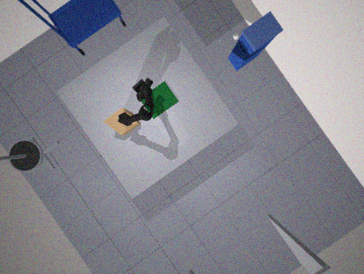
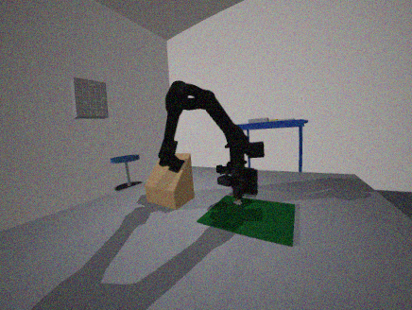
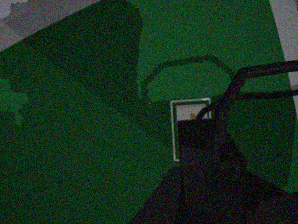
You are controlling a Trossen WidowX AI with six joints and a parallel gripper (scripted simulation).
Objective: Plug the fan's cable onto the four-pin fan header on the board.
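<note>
My gripper tip is 1 cm past the black fan plug and 1 cm below it. Round my gripper tip: green board (7 cm ahead, 5 cm to the right, 5 cm below); fan header (1 cm behind, 4 cm below).
</note>
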